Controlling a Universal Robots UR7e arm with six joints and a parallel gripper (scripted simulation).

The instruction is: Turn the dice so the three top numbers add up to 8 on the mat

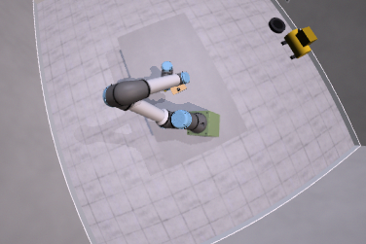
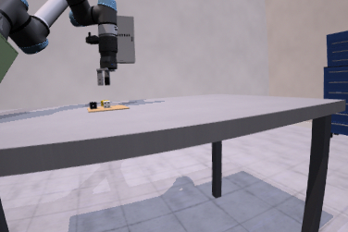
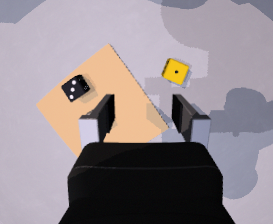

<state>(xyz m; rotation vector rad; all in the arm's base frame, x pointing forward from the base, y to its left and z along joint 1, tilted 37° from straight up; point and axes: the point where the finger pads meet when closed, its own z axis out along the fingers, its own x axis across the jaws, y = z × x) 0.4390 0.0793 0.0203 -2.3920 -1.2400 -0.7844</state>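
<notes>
Now: the yellow die 50 mm to the left of my hand and 90 mm below it. The rest, counted from my hand: mat: 70 mm to the right, 100 mm below; then white die: 70 mm to the right, 90 mm below.
</notes>
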